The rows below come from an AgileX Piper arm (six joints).
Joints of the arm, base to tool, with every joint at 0 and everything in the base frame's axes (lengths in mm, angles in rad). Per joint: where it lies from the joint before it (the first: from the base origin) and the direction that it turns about. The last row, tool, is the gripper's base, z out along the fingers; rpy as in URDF.
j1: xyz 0 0 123 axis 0 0 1
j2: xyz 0 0 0 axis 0 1 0
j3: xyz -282.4 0 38.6 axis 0 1 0
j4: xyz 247.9 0 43.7 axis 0.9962 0 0.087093
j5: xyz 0 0 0 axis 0 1 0
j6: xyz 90.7 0 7.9 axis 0.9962 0 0.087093
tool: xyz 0 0 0 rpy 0 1.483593 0
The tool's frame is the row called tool.
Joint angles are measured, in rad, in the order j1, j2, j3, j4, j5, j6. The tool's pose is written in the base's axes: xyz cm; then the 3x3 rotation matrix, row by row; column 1 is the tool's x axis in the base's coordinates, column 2 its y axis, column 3 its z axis. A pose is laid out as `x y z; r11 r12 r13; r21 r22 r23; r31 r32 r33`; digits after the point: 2 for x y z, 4 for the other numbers.
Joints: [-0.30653, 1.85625, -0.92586, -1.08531, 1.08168, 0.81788]
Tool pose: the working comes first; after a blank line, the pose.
Where each joint sits with the arm in this pose, in the base's axes (m; each line is computed from the numbers above, not from the rounded line before):
j1: 0.0000 0.0000 0.1230
j2: 0.0000 0.0000 0.1230
j3: 0.1111 -0.0352 0.3831
j4: 0.2858 -0.0904 0.2104
j5: 0.2858 -0.0904 0.2104
j6: 0.2647 -0.1584 0.1536
the tool: 0.2647 -0.1584 0.1536

26.47 -15.84 15.36; -0.9319 0.2796 -0.2309; 0.3541 0.5642 -0.7458; -0.0782 -0.7768 -0.6248
